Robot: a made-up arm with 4 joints. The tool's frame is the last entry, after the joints.
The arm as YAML. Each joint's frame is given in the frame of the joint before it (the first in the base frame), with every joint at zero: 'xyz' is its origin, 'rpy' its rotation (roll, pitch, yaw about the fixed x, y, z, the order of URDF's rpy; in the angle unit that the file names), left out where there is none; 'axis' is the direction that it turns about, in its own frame. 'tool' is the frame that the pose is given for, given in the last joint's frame.
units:
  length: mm
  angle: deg
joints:
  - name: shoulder
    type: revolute
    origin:
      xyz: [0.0, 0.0, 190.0]
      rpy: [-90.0, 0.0, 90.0]
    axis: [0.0, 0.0, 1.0]
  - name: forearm
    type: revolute
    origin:
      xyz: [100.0, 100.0, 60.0]
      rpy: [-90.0, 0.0, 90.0]
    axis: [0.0, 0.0, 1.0]
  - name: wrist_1
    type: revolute
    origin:
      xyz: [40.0, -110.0, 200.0]
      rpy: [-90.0, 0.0, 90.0]
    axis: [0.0, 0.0, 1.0]
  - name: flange
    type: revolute
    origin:
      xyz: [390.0, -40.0, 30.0]
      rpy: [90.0, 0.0, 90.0]
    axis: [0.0, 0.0, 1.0]
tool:
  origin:
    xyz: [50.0, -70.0, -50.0]
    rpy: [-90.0, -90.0, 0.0]
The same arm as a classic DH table. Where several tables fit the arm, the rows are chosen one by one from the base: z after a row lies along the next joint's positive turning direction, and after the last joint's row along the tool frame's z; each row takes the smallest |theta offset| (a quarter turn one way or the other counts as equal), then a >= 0, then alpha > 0; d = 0 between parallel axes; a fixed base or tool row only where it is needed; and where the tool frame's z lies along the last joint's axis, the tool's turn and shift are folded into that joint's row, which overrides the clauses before.
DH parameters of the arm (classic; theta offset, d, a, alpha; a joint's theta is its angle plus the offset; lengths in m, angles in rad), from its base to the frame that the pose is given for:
base (fixed): -1.5708 0.19 0 1.5708
shoulder: -1.5708 0.06 0.1 -1.5708
forearm: -1.5708 0.1 0.11 1.5708
wrist_1: 1.5708 -0.01 0.04 -1.5708
flange: 0 0.34 -0.05 1.5708
tool (fixed): 1.5708 -0.07 0 0

